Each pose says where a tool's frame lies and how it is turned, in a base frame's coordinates. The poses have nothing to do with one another.
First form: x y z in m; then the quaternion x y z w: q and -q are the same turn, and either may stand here.
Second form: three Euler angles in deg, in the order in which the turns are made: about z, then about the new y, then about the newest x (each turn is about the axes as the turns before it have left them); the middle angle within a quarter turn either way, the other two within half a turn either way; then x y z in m. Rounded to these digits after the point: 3 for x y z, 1 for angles.
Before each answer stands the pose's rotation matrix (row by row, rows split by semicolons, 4 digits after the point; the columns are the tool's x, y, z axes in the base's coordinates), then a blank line. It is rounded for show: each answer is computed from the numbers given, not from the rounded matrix.
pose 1, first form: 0.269, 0.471, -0.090, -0.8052, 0.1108, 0.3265, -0.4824
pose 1, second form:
0.7622 0.1366 -0.6327; -0.4935 -0.5100 -0.7045; -0.4189 0.8493 -0.3213

-32.9, 24.8, 110.7, 0.269, 0.471, -0.090
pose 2, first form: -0.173, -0.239, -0.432, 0.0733, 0.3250, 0.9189, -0.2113
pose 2, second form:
-0.9000 0.4360 -0.0026; -0.3407 -0.6995 0.6282; 0.2720 0.5663 0.7780

-159.3, -15.8, 36.1, -0.173, -0.239, -0.432
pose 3, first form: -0.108, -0.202, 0.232, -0.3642, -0.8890, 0.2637, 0.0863
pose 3, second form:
-0.7198 0.6021 -0.3455; 0.6931 0.5956 -0.4060; -0.0386 -0.5317 -0.8460

136.1, 2.2, -147.8, -0.108, -0.202, 0.232
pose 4, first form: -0.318, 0.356, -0.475, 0.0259, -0.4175, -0.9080, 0.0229
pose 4, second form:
-0.9976 0.0200 -0.0662; -0.0632 -0.6503 0.7570; -0.0279 0.7594 0.6500

-176.4, 1.6, 49.4, -0.318, 0.356, -0.475
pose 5, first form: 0.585, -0.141, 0.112, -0.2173, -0.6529, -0.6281, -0.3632
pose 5, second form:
-0.6417 -0.1725 0.7473; 0.7401 0.1165 0.6624; -0.2013 0.9781 0.0529

130.9, 11.6, 86.9, 0.585, -0.141, 0.112
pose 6, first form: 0.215, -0.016, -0.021, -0.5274, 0.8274, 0.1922, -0.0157
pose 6, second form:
-0.4432 -0.8668 -0.2287; -0.8788 0.3698 0.3015; -0.1768 0.3346 -0.9256

-116.8, 10.2, 160.1, 0.215, -0.016, -0.021
